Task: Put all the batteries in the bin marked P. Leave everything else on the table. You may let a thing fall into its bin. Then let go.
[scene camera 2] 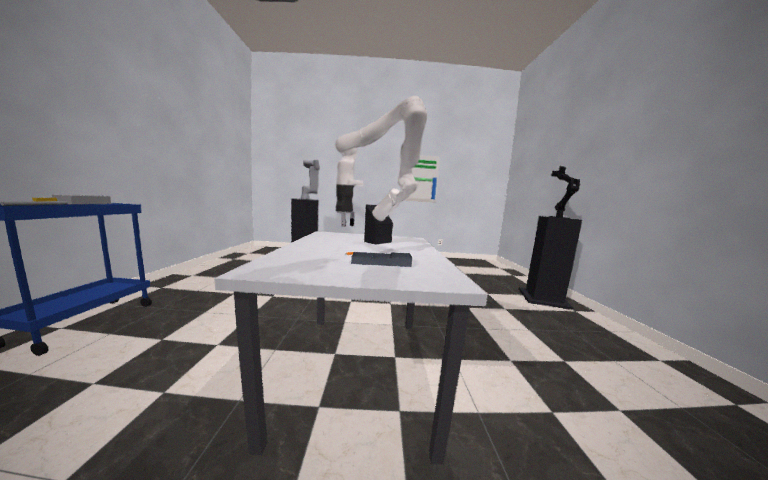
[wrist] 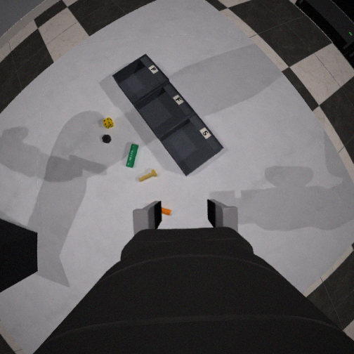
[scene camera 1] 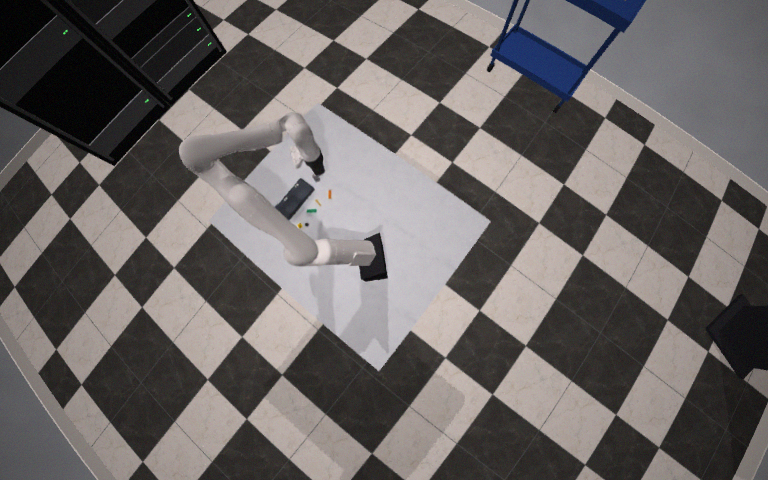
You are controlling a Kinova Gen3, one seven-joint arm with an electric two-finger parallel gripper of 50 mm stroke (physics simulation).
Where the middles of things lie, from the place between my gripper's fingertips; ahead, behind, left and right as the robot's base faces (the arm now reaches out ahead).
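Hand 12 cm above the dark three-part bin tray (scene camera 2: pixel 394 259), 1 cm short of it, 17 cm to the right of it.
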